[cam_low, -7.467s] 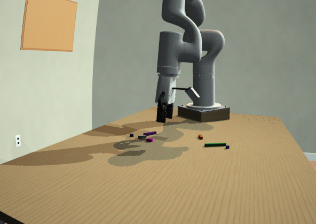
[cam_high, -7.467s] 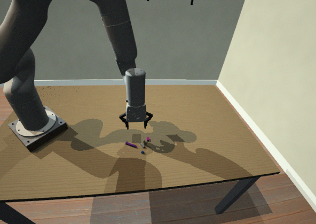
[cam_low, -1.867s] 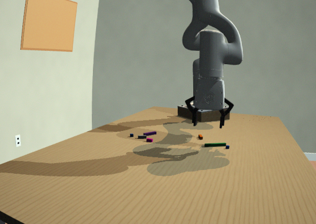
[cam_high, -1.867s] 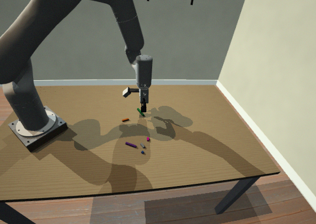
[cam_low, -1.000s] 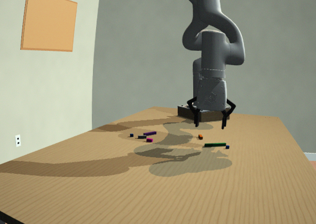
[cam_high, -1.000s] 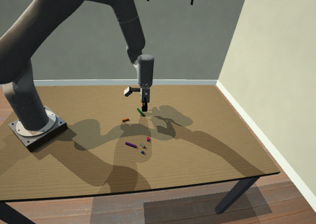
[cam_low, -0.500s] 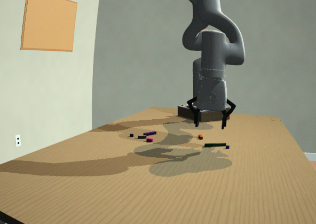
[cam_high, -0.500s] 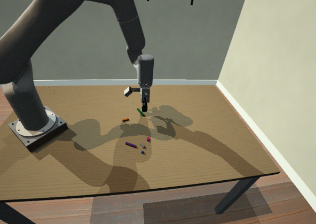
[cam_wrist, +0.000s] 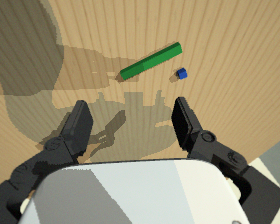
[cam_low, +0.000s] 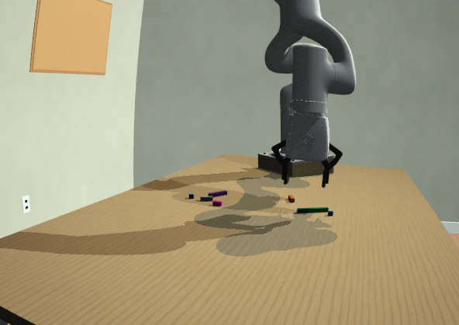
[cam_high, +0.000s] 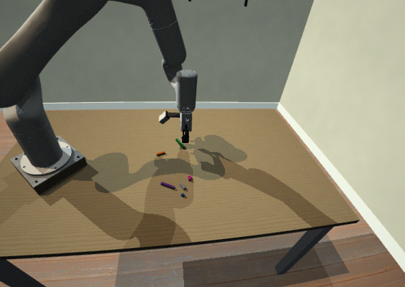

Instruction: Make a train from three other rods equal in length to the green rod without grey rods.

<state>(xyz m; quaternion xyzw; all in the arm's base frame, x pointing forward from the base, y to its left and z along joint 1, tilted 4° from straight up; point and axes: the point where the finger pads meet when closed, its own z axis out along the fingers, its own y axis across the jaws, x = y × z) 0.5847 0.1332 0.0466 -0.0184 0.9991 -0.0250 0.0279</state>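
Right now the green rod is 2 cm behind my hand, 2 cm to the left of it and 7 cm below it. From my hand the other things lie so: grey rod: 2 cm behind, 25 cm to the right, 7 cm below; then orange rod: 12 cm behind, 5 cm to the right, 7 cm below; then magenta rod: 2 cm ahead, 21 cm to the right, 7 cm below.
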